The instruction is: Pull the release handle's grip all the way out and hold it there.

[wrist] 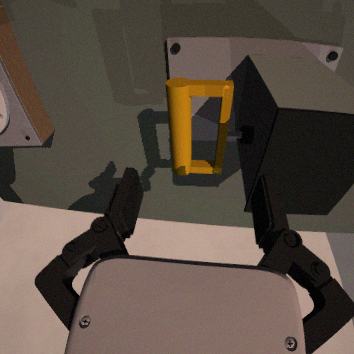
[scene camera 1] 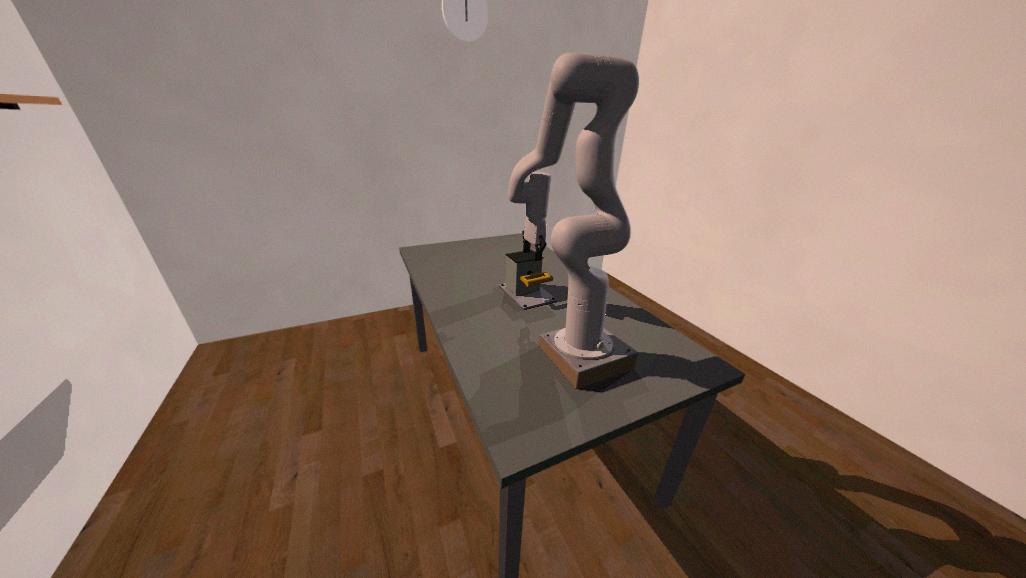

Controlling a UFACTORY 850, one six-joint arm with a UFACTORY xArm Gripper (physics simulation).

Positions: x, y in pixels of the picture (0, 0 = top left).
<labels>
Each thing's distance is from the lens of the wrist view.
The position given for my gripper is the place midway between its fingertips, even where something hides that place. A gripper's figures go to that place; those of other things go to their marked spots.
my gripper (wrist: 196, 182): 15 cm
light base plate (wrist: 194, 57): 31 cm
</labels>
